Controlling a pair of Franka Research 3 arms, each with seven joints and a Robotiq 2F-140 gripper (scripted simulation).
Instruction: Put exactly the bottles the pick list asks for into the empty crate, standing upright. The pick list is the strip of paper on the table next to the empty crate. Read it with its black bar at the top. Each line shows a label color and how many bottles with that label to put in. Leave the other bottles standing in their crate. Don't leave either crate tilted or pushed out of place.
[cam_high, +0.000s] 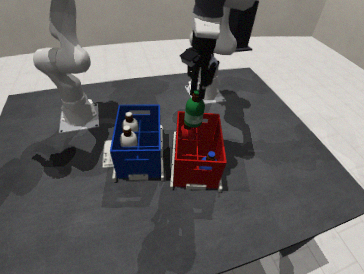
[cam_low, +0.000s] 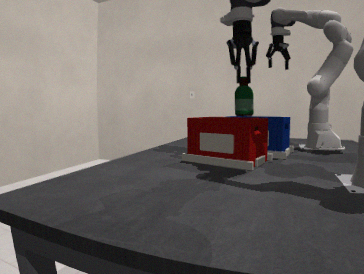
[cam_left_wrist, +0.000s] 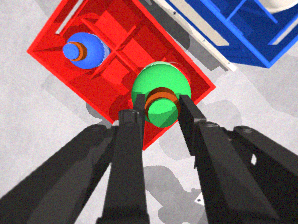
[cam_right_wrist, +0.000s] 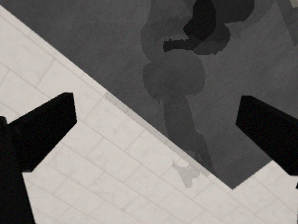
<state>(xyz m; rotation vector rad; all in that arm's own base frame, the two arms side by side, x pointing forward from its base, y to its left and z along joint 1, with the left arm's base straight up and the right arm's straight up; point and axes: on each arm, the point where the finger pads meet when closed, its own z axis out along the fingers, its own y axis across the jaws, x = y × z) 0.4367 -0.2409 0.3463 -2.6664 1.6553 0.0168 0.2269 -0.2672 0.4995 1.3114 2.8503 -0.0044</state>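
Now: left hand 8 cm above the green bottle. Also, from my left hand: blue bottle 26 cm below, 16 cm ahead, 1 cm to the left; then red bottle 26 cm below, 4 cm behind; then red crate 26 cm below, 6 cm ahead.
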